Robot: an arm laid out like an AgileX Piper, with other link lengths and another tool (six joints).
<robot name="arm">
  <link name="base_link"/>
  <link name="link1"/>
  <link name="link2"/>
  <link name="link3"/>
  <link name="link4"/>
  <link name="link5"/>
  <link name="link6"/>
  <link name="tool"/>
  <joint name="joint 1" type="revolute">
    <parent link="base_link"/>
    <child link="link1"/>
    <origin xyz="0 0 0.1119" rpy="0 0 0"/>
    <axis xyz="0 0 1"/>
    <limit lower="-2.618" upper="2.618"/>
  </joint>
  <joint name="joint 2" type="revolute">
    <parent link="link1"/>
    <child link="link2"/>
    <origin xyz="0 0 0" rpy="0 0 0"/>
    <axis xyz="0 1 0"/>
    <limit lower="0" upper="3.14"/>
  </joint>
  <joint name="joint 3" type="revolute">
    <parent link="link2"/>
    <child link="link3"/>
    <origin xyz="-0.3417 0 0.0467" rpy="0 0 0"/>
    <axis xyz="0 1 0"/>
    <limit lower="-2.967" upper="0"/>
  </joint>
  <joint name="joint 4" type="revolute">
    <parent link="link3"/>
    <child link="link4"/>
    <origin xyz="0.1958 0 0.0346" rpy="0 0 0"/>
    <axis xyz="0.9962 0 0.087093"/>
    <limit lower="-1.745" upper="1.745"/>
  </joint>
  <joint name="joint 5" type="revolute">
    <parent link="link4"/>
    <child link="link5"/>
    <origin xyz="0 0 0" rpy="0 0 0"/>
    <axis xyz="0 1 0"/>
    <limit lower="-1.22" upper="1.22"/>
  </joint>
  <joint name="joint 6" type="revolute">
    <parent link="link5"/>
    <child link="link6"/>
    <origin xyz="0.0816 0 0.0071" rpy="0 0 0"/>
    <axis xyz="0.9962 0 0.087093"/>
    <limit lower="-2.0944" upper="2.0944"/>
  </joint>
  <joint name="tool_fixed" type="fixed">
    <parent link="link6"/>
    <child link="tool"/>
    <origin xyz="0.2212 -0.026 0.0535" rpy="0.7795 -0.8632 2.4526"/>
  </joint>
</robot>
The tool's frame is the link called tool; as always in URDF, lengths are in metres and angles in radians.
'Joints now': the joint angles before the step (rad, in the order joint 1, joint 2, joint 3, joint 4, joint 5, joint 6). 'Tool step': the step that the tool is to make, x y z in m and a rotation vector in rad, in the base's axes. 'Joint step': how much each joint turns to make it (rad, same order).
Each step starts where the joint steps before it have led.
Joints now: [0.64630 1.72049 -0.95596 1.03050 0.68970 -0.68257]
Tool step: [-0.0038 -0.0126 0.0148 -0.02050 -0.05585 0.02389]
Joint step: [0.00011 -0.06482 -0.00018 -0.09436 0.00895 0.05217]
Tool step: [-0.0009 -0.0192 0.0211 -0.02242 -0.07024 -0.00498]
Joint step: [-0.00006 -0.09175 0.00024 -0.12049 0.00332 0.09455]
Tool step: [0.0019 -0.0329 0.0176 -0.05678 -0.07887 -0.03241]
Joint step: [0.00000 -0.10526 -0.00017 -0.18980 0.01082 0.15971]
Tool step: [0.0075 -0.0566 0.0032 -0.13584 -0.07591 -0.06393]
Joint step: [-0.00374 -0.09359 0.00018 -0.29004 0.04972 0.22593]
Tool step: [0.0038 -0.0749 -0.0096 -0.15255 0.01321 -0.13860]
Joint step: [-0.06203 -0.05638 0.00001 -0.21924 0.12702 0.18949]
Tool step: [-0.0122 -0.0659 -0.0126 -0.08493 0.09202 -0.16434]
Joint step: [-0.14182 -0.02562 -0.00014 -0.05235 0.14417 0.05176]
